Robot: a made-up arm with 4 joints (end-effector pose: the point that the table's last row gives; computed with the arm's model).
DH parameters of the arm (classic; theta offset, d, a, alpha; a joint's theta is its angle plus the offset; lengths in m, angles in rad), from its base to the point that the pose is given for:
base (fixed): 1.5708 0.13 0 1.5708
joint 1: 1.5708 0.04 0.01 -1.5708
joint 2: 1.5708 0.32 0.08 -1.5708
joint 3: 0 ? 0.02 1.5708
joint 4: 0 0.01 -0.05 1.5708
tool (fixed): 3.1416 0.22 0 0
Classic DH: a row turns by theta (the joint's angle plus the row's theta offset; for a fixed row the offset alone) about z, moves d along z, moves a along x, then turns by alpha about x.
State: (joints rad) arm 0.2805 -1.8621 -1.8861 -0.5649
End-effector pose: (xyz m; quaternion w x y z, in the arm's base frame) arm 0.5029 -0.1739 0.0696 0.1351 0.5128 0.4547 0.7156
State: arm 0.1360 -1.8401 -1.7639 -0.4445
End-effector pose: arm 0.5151 -0.1954 0.0786 0.2298 0.5128 0.5366 0.6295
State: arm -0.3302 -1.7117 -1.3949 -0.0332
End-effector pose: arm 0.5521 -0.2691 0.2240 0.5647 0.3904 0.6496 0.3267
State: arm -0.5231 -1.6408 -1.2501 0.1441
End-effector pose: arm 0.5586 -0.2592 0.3314 0.6919 0.2864 0.6280 0.2120
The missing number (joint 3, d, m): -0.29
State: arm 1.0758 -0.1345 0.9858 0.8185
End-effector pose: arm -0.0637 -0.5412 0.1910 0.8239 0.2388 -0.0383 -0.5125
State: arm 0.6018 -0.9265 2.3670 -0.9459
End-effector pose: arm 0.2095 -0.6004 0.2198 0.2112 0.0749 0.5649 -0.7941
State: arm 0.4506 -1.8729 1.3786 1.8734
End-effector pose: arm 0.3405 -0.0993 0.1480 0.8878 -0.4194 -0.0425 0.1846
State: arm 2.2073 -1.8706 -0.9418 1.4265
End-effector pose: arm 0.4558 0.2251 -0.3406 0.0124 -0.9798 -0.1198 -0.1594
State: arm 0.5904 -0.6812 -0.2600 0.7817
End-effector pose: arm 0.1783 -0.5918 0.3565 0.9223 0.3710 -0.0757 0.0778
